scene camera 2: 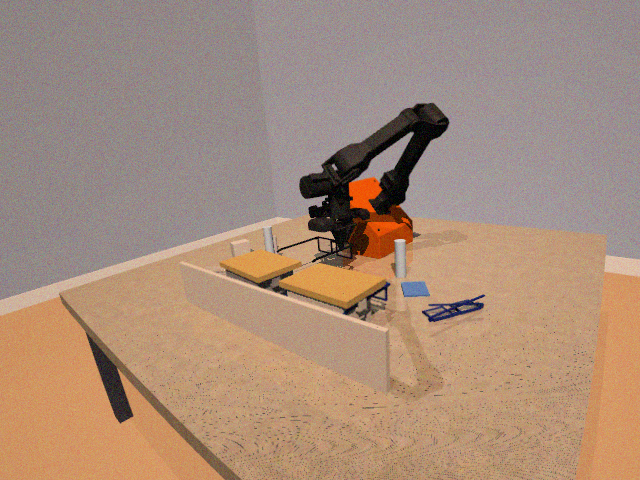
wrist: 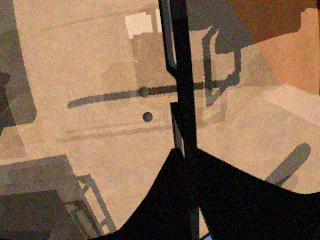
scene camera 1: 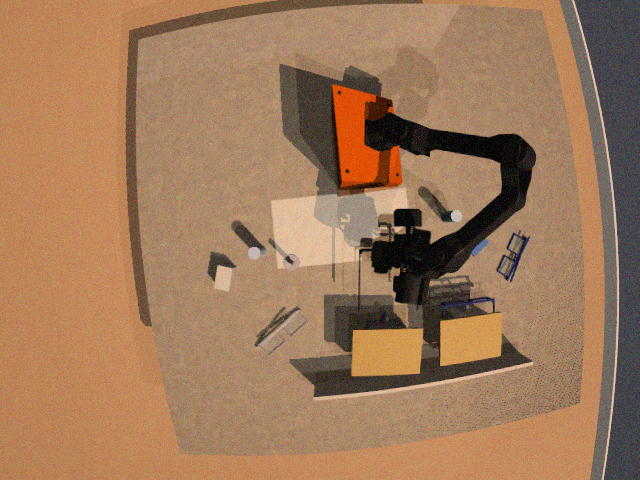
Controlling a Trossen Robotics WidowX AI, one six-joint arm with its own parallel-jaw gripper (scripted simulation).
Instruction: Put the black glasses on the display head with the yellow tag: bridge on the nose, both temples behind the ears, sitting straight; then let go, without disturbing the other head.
my gripper: scene camera 2 342,249; wrist 182,155; scene camera 1 401,249
